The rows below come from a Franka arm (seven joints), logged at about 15 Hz.
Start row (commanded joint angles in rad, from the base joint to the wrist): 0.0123 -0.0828 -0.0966 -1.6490 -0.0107 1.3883 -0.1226
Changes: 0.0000 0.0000 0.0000 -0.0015 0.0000 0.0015 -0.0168; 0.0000 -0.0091 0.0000 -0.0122 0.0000 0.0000 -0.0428; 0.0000 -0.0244 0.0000 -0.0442 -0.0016 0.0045 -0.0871; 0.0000 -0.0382 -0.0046 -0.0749 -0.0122 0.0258 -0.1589; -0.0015 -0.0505 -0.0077 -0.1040 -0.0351 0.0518 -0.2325; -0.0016 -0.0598 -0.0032 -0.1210 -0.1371 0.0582 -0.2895; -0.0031 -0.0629 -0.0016 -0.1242 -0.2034 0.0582 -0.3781; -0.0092 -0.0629 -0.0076 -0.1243 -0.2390 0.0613 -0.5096; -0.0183 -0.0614 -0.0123 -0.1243 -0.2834 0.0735 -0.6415
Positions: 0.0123 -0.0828 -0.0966 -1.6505 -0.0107 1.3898 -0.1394; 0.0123 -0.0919 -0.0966 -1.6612 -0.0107 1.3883 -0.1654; 0.0123 -0.1072 -0.0966 -1.6932 -0.0123 1.3928 -0.2097; 0.0123 -0.1210 -0.1012 -1.7239 -0.0229 1.4141 -0.2815; 0.0108 -0.1333 -0.1043 -1.7530 -0.0458 1.4401 -0.3551; 0.0107 -0.1426 -0.0998 -1.7700 -0.1478 1.4465 -0.4121; 0.0092 -0.1457 -0.0982 -1.7732 -0.2141 1.4465 -0.5007; 0.0031 -0.1457 -0.1042 -1.7733 -0.2497 1.4496 -0.6322; -0.0060 -0.1442 -0.1089 -1.7733 -0.2941 1.4618 -0.7641
